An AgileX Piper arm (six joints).
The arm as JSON. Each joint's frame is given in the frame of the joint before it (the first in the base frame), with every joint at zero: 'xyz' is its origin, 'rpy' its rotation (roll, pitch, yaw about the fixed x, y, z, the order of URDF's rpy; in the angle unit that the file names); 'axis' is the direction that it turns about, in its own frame. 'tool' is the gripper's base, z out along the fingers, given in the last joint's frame.
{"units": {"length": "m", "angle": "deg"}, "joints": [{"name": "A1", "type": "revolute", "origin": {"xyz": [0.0, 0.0, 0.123], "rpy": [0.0, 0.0, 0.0]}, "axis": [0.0, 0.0, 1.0]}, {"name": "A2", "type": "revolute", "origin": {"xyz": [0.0, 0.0, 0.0], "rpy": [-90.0, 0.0, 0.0]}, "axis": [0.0, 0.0, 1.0]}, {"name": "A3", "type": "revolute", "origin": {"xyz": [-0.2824, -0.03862, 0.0], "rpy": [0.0, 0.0, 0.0]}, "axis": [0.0, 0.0, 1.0]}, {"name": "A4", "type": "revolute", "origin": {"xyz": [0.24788, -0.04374, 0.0], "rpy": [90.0, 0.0, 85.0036]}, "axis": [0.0, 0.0, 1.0]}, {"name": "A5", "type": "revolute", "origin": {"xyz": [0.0, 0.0, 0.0], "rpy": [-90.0, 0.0, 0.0]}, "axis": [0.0, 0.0, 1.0]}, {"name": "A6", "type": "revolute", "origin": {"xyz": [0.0, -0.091, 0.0], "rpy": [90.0, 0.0, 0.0]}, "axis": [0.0, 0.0, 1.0]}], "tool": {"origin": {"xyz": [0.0, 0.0, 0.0], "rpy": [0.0, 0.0, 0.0]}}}
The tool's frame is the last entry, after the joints.
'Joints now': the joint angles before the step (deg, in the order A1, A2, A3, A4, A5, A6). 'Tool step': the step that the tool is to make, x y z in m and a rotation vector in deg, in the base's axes. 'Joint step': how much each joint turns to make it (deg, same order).
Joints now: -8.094 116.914 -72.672 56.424 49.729 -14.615
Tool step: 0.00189 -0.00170 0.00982 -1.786 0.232 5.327
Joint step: -0.154 -0.001 -3.143 -5.250 4.452 0.765
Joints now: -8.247 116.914 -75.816 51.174 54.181 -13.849
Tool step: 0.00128 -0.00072 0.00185 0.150 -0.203 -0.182
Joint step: -0.105 0.001 -0.431 0.067 0.190 0.209
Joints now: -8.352 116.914 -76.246 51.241 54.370 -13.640
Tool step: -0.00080 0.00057 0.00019 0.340 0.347 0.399
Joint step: 0.000 -0.001 0.000 0.000 0.630 0.000
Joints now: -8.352 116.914 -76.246 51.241 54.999 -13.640
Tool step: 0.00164 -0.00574 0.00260 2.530 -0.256 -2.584
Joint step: -1.161 -0.001 0.001 2.952 0.343 -0.103
